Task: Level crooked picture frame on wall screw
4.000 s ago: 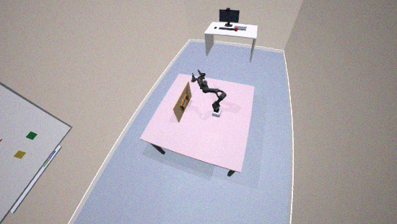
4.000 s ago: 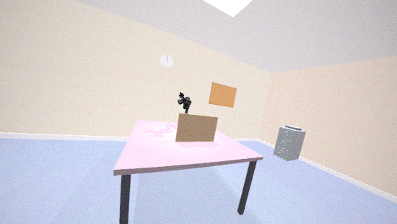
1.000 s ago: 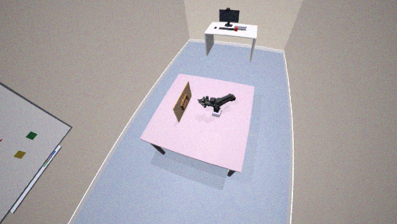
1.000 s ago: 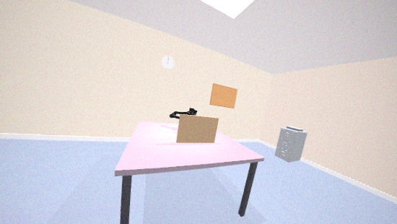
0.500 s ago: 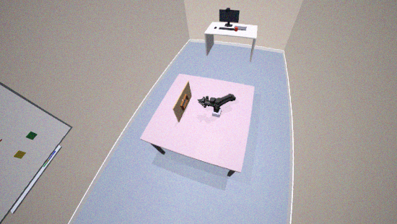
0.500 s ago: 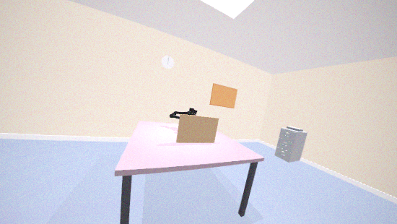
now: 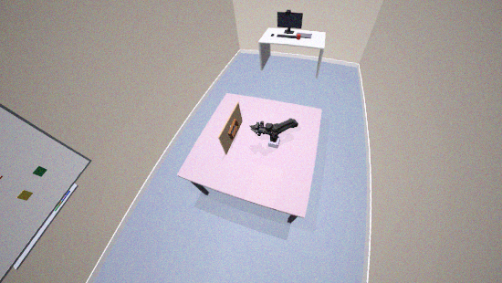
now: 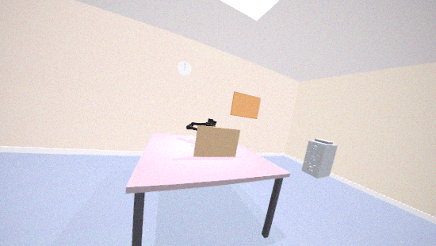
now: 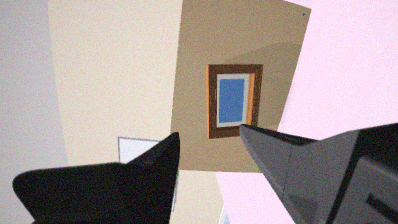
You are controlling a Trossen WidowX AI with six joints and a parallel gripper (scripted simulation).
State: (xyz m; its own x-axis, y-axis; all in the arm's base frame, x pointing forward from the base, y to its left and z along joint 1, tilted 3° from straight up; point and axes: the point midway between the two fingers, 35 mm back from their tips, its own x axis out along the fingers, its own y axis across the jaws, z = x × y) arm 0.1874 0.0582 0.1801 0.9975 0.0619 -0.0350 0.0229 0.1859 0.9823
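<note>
Now: gripper tip 20 cm short of the picture frame, 9 cm above it and 1 cm to the right of it. From my gripper tip the other things lie so: tan wall board: 21 cm ahead, 10 cm below.
</note>
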